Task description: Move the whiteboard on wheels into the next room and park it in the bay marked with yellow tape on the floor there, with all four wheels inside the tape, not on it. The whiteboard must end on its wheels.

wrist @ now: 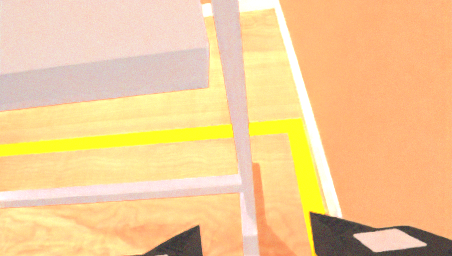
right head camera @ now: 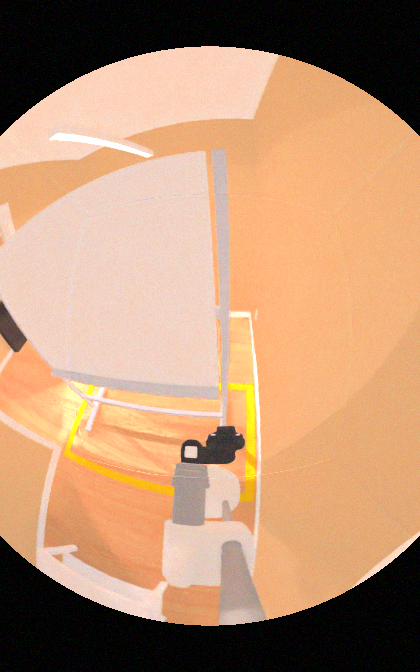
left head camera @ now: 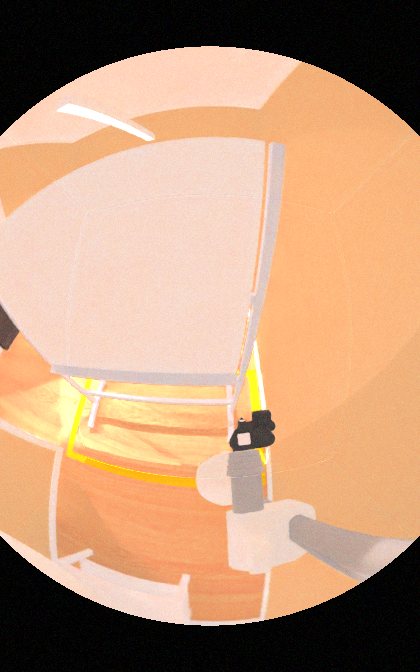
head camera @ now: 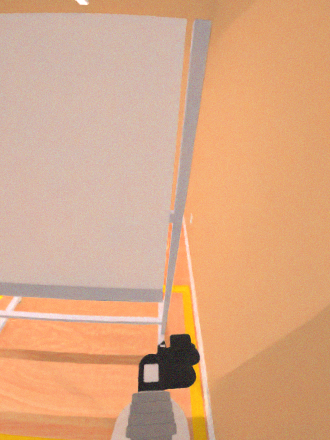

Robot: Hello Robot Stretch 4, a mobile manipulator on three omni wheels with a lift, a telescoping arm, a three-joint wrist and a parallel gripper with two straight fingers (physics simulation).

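Places are measured from the robot's base along level axes (x ahead, y left, z up), in centimetres.
Pixels of known places: gripper, between the fingertips: (wrist: 256,238).
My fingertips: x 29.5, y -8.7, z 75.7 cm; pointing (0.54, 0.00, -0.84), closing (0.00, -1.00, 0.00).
Behind a point stands the place of what it marks.
The whiteboard (head camera: 90,150) {z 139.0, x 55.0, y 15.7 cm} (left head camera: 165,275) (right head camera: 125,290) (wrist: 100,30) {z 77.7, x 54.6, y 6.7 cm} stands upright, with its grey right post (head camera: 187,145) {z 141.4, x 53.3, y -8.6 cm} (wrist: 232,75) {z 68.7, x 53.3, y -8.5 cm} nearest the right wall. Its left foot (left head camera: 96,407) shows inside the yellow tape (head camera: 188,315) {z -2.7, x 70.5, y -32.7 cm} (left head camera: 175,481) (right head camera: 250,415) (wrist: 125,137) {z -2.7, x 101.7, y 48.1 cm} in the left head view. Its right foot (wrist: 250,240) {z 7.3, x 45.5, y -7.4 cm} is partly hidden by my gripper in the head views. The wheels cannot be made out, and the far foot ends are hidden. My gripper (head camera: 176,345) {z 75.7, x 29.5, y -8.7 cm} (left head camera: 254,422) (right head camera: 225,435) (wrist: 256,238) {z 75.7, x 29.5, y -8.7 cm} is open, just in front of the right post's lower end; the fingers hold nothing.
An orange wall (head camera: 270,200) {z 125.8, x 54.0, y -38.5 cm} (wrist: 380,100) {z 50.9, x 59.8, y -38.8 cm} with a white baseboard (wrist: 307,110) {z 4.8, x 97.4, y -39.6 cm} runs close along the tape's right side. A wall end (left head camera: 20,480) stands at the left. A dark object (left head camera: 7,327) (right head camera: 11,327) shows at far left. A white piece (left head camera: 135,580) lies low in view.
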